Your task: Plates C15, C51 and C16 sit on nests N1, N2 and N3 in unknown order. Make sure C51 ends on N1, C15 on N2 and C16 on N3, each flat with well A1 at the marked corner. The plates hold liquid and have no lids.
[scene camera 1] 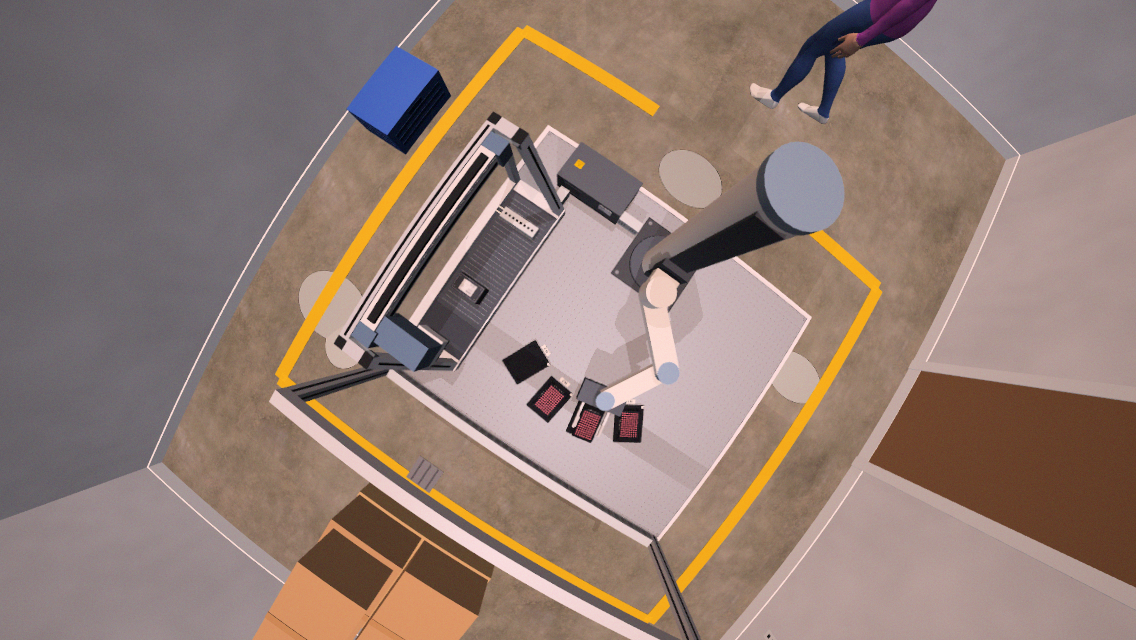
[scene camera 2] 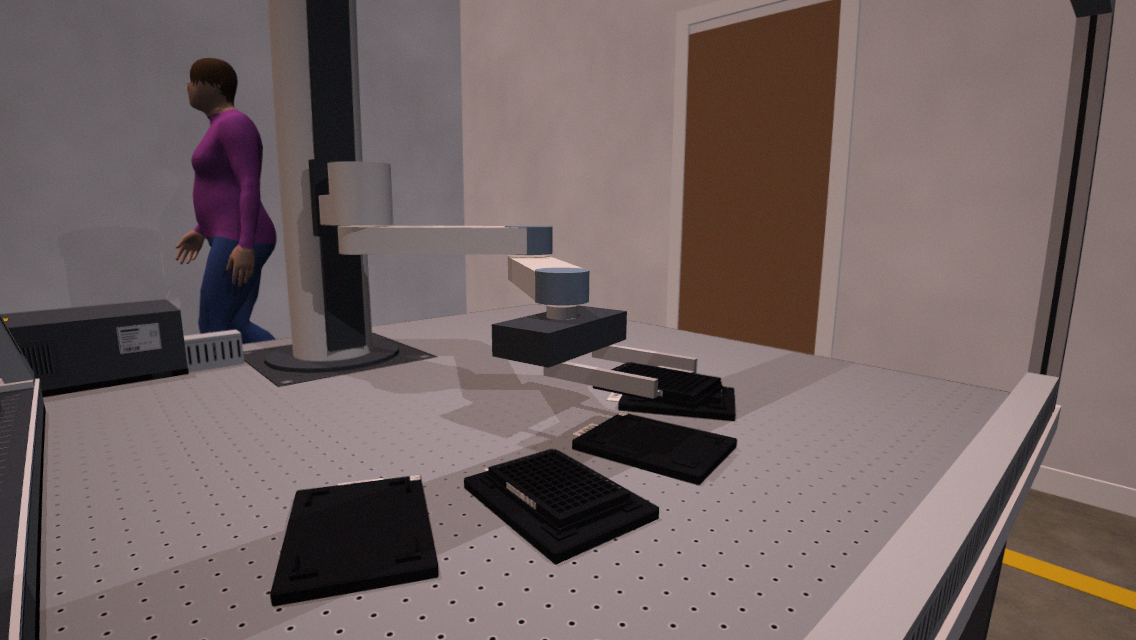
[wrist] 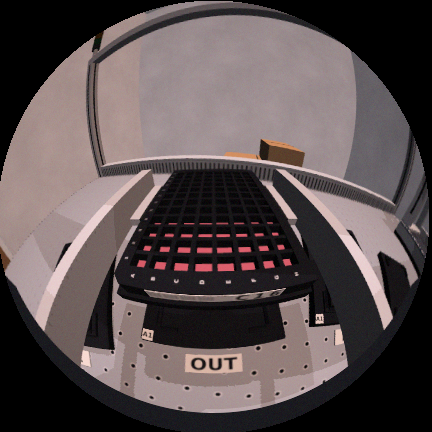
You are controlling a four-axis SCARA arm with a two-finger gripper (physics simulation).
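Where they show: gripper, fingertip midpoint: [scene camera 1: 585, 431] [scene camera 2: 677, 377] [wrist: 213, 177]; arm's base at its link origin: [scene camera 2: 334, 361].
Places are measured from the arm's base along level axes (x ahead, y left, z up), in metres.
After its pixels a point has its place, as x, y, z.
My gripper [scene camera 1: 588, 420] {0.737, 0.122, 0.108} [scene camera 2: 675, 376] {0.737, 0.122, 0.108} [wrist: 213, 177] {0.737, 0.122, 0.108} is shut on plate C16 [scene camera 1: 587, 426] {0.717, 0.119, 0.104} [wrist: 205, 250] {0.675, 0.113, 0.098}, which is level and raised above the bare OUT nest [scene camera 2: 653, 449] {0.730, 0.094, 0.025} [wrist: 215, 327] {0.652, 0.102, 0.025}. Its tag reads C16, slightly blurred; row letter A is on the left, the side of the nest's A1 mark. Red liquid shows in its wells. One plate [scene camera 1: 628, 424] {0.630, 0.277, 0.033} sits on N1, largely hidden behind the held plate in scene camera 2. Another plate [scene camera 1: 549, 399] {0.727, -0.060, 0.033} [scene camera 2: 556, 480] {0.731, -0.059, 0.039} sits on N2 [scene camera 2: 560, 546] {0.801, -0.117, 0.025}. Their tags are not legible. N3 [scene camera 1: 525, 361] {0.654, -0.232, 0.024} [scene camera 2: 357, 532] {0.670, -0.234, 0.025} holds no plate.
The arm's column [scene camera 1: 715, 222] {0.053, -0.053, 0.698} [scene camera 2: 333, 182] {0.185, -0.049, 0.341} stands behind the nests. A dark grey box [scene camera 1: 599, 182] {-0.103, -0.393, 0.128} [scene camera 2: 95, 345] {-0.035, -0.376, 0.085} stands on the table's back edge. A framed gantry with a dark deck [scene camera 1: 500, 254] {0.350, -0.561, 0.062} is on the left. A person [scene camera 1: 834, 55] [scene camera 2: 230, 190] stands beyond the table.
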